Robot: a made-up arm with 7 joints. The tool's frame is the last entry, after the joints.
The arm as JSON. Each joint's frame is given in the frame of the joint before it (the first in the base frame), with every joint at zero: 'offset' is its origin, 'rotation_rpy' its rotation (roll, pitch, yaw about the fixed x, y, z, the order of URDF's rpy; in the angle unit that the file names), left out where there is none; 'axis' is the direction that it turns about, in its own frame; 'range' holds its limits. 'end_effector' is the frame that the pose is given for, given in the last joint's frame.
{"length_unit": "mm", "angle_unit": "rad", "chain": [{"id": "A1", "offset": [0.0, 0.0, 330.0], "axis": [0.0, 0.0, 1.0], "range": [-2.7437, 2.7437]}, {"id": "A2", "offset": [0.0, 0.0, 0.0], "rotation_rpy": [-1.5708, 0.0, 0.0], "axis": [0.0, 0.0, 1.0], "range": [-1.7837, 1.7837]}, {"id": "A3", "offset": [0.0, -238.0, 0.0], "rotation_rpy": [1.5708, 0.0, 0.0], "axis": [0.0, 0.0, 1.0], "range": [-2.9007, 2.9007]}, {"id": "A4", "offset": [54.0, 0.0, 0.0], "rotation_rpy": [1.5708, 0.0, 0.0], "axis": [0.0, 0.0, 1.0], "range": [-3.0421, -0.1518]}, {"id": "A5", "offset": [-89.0, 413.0, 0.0], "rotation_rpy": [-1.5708, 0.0, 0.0], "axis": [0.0, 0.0, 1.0], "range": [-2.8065, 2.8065]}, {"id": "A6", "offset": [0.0, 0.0, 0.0], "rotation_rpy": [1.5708, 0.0, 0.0], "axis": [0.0, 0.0, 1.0], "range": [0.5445, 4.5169]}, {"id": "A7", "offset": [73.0, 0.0, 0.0], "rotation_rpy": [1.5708, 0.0, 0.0], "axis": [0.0, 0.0, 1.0], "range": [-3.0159, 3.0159]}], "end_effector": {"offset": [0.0, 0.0, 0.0]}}
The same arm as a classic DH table. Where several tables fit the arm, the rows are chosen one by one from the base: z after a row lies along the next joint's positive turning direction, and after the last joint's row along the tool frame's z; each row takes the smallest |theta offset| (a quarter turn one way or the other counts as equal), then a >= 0, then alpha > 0; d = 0 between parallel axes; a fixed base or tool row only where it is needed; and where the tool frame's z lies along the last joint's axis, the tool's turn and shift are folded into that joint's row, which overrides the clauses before.
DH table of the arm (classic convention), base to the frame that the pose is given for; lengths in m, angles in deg. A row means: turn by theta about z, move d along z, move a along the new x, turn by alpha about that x. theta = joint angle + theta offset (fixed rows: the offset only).
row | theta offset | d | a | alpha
A1 | 0 | 0.33 | 0 | -90
A2 | 0 | 0 | 0 | 90
A3 | 0 | 0.238 | 0.054 | 90
A4 | 0 | 0 | -0.089 | -90
A5 | 0 | 0.413 | 0 | 90
A6 | 0 | 0 | 0.073 | 90
A7 | 0 | 0 | 0 | 0
Joint limits (deg, base to tool): -157.2..157.2 -102.2..102.2 -166.2..166.2 -174.3..-8.7 -160.8..160.8 31.2..258.8 -172.8..172.8

